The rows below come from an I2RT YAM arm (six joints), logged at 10 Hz.
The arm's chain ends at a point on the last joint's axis. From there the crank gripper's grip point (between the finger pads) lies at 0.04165 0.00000 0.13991 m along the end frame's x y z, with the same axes.
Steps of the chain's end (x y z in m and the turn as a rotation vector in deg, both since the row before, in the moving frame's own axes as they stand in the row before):
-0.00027 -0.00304 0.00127 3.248 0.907 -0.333
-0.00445 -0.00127 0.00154 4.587 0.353 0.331
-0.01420 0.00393 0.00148 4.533 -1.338 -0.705
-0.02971 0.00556 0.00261 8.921 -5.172 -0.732
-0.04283 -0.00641 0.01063 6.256 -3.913 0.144
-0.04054 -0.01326 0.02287 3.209 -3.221 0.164
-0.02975 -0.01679 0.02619 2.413 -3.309 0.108
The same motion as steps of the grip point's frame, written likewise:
0.00191 -0.01120 0.00036 3.248 0.907 -0.333
-0.00356 -0.01221 0.00084 4.587 0.353 0.331
-0.01755 -0.00766 0.00196 4.533 -1.338 -0.705
-0.04258 -0.01685 0.00405 8.921 -5.172 -0.732
-0.05244 -0.02171 0.01231 6.256 -3.913 0.144
-0.04845 -0.02105 0.02477 3.209 -3.221 0.164
-0.03789 -0.02266 0.02824 2.413 -3.309 0.108

